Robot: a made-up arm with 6 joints.
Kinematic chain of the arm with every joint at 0, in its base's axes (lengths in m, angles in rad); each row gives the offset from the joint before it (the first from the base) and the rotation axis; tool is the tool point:
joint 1: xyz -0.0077 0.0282 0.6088 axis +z
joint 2: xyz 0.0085 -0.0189 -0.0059 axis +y
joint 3: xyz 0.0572 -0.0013 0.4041 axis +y
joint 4: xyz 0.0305 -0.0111 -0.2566 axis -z
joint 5: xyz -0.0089 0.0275 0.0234 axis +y
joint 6: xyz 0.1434 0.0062 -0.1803 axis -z
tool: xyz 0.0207 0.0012 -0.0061
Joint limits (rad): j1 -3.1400..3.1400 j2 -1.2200..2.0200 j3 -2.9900..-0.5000 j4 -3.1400..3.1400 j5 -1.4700..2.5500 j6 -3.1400..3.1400
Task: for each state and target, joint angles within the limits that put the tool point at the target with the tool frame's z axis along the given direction. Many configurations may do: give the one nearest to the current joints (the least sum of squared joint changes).
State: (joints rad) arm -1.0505 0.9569 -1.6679 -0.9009 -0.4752 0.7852
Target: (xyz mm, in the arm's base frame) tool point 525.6 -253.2 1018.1 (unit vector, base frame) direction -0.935 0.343 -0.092
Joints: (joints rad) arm -0.7248 0.4490 -1.7534 -0.8288 -0.5150 0.9030
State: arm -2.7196 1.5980 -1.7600 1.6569 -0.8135 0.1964
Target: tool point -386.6 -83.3 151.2 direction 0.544 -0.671 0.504
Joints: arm -2.1405 2.0200 -1.3210 1.4298 -0.9758 -0.4349
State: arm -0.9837 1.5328 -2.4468 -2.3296 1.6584 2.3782
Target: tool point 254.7 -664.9 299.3 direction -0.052 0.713 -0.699
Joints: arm -1.0371 1.8030 -2.2578 -2.7957 1.9249 2.4196
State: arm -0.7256 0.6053 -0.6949 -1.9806 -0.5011 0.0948
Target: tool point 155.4 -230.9 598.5 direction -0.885 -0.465 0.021
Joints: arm -1.5855 1.3231 -0.5391 -1.9239 -1.2107 0.0918
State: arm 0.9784 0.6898 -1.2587 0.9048 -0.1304 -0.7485
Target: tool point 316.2 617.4 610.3 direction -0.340 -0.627 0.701
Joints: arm 1.0128 0.7990 -1.1224 -0.0960 -0.4716 -0.6981
